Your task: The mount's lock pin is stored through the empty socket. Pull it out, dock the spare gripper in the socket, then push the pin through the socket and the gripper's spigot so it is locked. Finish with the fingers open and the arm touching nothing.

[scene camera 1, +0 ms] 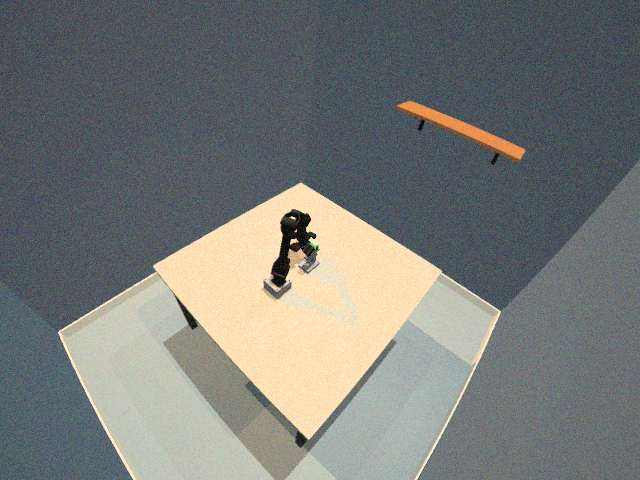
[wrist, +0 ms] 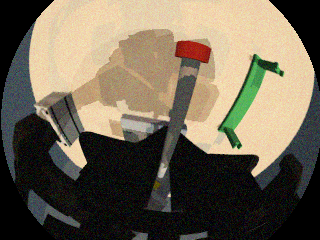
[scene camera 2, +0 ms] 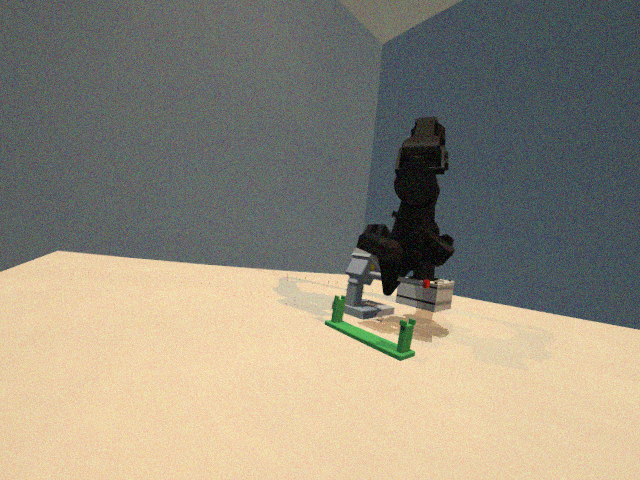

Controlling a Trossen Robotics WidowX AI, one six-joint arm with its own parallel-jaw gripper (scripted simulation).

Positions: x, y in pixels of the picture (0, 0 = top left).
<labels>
my gripper: holds a lock pin [wrist: 193, 53]
</labels>
